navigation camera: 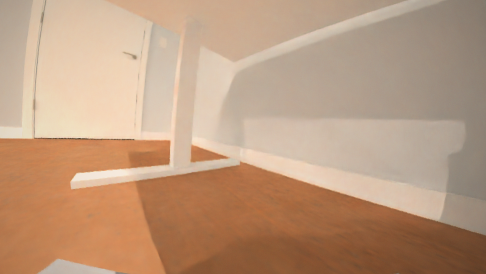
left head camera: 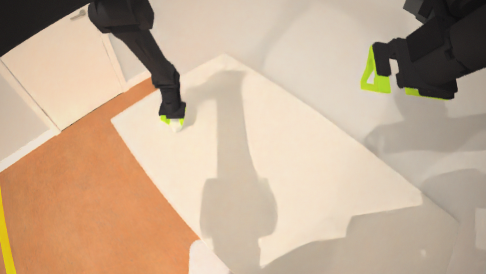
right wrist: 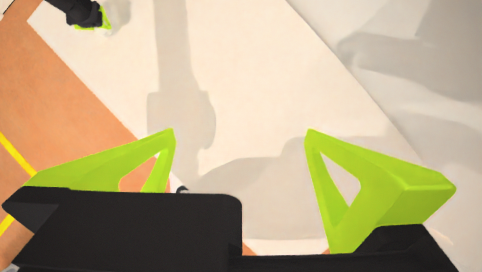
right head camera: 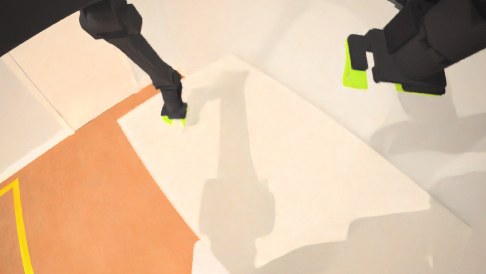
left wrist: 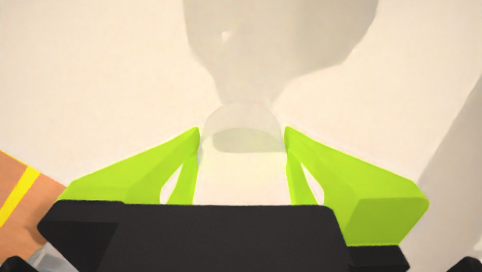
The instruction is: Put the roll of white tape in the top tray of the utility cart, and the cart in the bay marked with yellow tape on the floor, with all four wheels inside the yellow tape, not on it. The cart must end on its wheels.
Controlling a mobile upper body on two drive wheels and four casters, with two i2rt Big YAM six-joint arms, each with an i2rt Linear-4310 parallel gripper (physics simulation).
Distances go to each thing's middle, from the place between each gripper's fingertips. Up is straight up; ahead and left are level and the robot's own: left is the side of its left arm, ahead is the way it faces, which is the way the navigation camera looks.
I see the roll of white tape [left wrist: 242, 148] 1 cm behind my left hand.
Right now my right hand is 51 cm above the roll of white tape, 49 cm to the right of it and 33 cm short of it.
